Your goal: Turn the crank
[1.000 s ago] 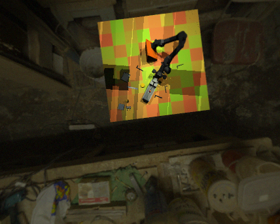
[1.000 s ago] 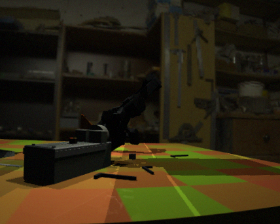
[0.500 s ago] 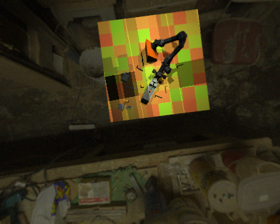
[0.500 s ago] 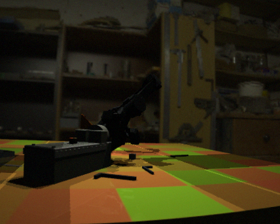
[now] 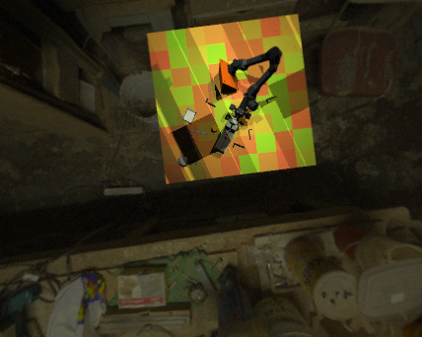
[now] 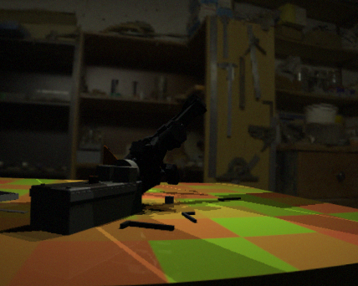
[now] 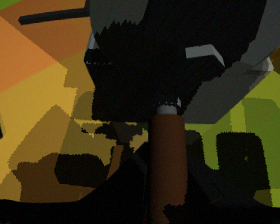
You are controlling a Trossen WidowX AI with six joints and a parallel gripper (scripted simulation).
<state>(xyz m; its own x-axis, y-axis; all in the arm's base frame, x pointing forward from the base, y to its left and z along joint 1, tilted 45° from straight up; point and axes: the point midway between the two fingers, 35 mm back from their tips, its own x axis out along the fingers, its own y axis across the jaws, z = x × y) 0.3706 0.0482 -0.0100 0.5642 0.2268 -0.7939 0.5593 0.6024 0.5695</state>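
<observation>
Now: the brown crank handle 3 cm above my gripper tip, 1 cm to the left of it and 1 cm behind it. From my gripper tip the other things lie so: yellow disc (17 cm to the right, 4 cm ahead, 2 cm below); red pointer (14 cm ahead, 10 cm to the right, 5 cm above); small cube (11 cm to the left, 9 cm behind, 2 cm below).
</observation>
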